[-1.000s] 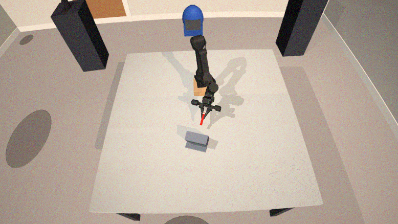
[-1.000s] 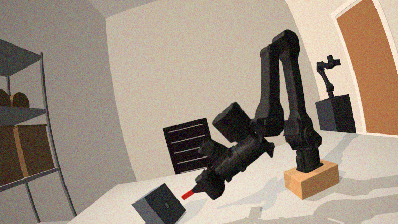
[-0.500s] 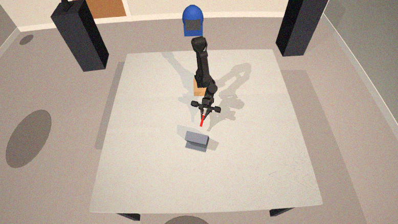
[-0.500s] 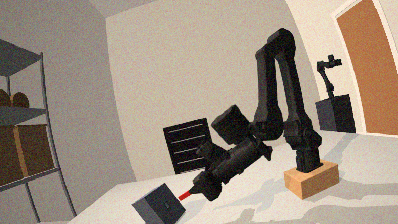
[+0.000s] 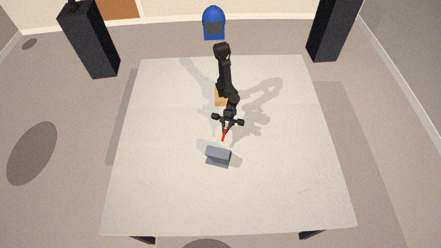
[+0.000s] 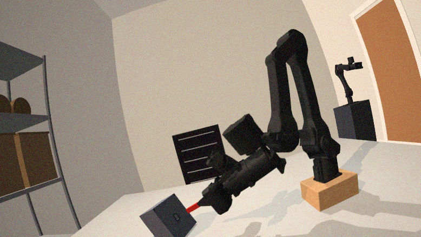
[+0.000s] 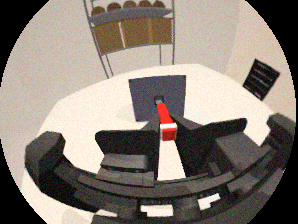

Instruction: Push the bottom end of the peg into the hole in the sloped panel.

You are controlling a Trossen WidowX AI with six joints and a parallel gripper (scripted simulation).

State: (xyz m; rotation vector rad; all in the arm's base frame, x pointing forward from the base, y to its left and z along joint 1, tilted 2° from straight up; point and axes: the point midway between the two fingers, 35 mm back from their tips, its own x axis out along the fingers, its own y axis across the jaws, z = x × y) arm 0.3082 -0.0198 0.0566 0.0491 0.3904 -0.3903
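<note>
Now: gripper tip 9 cm short of the grey sloped panel, 5 cm above it and 4 cm to the left of it. Round my gripper tip: red peg (1 cm to the left, 1 cm behind, 1 cm above).
</note>
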